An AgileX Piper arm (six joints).
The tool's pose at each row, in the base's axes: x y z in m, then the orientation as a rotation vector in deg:
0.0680, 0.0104, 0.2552, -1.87, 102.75, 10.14
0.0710, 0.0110, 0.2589, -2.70, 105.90, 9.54
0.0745, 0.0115, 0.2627, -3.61, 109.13, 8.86
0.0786, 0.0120, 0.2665, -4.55, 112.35, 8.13
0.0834, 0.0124, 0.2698, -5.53, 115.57, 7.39
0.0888, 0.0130, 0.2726, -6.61, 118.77, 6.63
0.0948, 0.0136, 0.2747, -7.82, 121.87, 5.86
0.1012, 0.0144, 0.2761, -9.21, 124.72, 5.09
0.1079, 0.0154, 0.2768, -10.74, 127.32, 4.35
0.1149, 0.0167, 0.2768, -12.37, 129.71, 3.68
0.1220, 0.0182, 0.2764, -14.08, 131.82, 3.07
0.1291, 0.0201, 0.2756, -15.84, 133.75, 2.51
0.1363, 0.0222, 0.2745, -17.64, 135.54, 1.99
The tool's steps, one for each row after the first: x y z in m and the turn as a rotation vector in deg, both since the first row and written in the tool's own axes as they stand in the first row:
-0.0042, 0.0006, 0.0022, 0.14, 3.18, -0.70
-0.0087, 0.0011, 0.0048, 0.30, 6.45, -1.47
-0.0133, 0.0015, 0.0080, 0.46, 9.72, -2.27
-0.0176, 0.0017, 0.0120, 0.61, 12.99, -3.08
-0.0215, 0.0019, 0.0167, 0.72, 16.26, -3.95
-0.0248, 0.0020, 0.0221, 0.75, 19.45, -4.89
-0.0276, 0.0022, 0.0281, 0.68, 22.42, -5.94
-0.0297, 0.0025, 0.0345, 0.51, 25.16, -7.06
-0.0312, 0.0029, 0.0415, 0.24, 27.72, -8.20
-0.0324, 0.0035, 0.0486, -0.13, 30.01, -9.37
-0.0331, 0.0045, 0.0559, -0.55, 32.15, -10.54
-0.0335, 0.0056, 0.0634, -1.03, 34.16, -11.71

